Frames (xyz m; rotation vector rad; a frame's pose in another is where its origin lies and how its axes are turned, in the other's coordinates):
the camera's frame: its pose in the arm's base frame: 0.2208 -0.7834 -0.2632 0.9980 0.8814 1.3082
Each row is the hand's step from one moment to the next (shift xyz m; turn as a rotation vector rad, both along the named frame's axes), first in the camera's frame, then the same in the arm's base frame.
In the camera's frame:
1: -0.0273 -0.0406 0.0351 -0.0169 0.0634 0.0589
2: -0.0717 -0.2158 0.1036 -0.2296 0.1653 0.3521
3: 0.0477 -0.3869 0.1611 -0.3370 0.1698 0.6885
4: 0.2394 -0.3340 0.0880 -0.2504 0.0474 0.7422
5: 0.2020 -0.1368 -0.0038 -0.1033 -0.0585 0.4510
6: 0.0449 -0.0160 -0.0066 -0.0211 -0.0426 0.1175
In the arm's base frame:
1: 0.0447 -0.0300 -0.0270 0.0320 -0.0220 0.0792
2: 0.1657 -0.0794 -0.1694 0.2547 -0.2590 0.2685
3: 0.2877 0.0354 -0.3065 0.5595 -0.3943 0.3846
4: 0.2159 0.2323 -0.2757 0.6587 -0.3120 0.2909
5: 0.0592 0.2021 -0.1232 0.4341 -0.1406 0.0964
6: 0.0028 0.0454 -0.0158 0.1230 -0.0307 -0.0004

